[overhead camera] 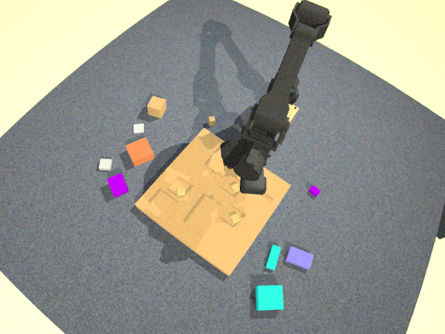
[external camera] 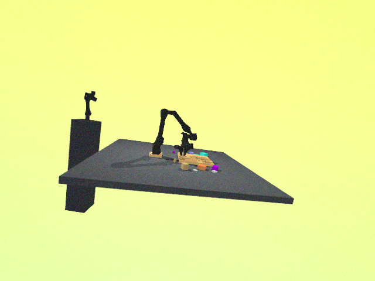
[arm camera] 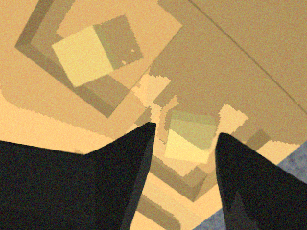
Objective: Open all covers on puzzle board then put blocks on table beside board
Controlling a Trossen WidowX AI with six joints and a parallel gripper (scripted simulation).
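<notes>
My gripper tip is now 90 mm short of the lilac block, 250 mm to the right of it and 10 mm above it. Round my gripper tip: magenta cube (90 mm behind, 170 mm to the left, 10 mm below); then cyan bar (130 mm ahead, 200 mm to the left, 10 mm below); then orange block (160 mm ahead, 260 mm to the right).
</notes>
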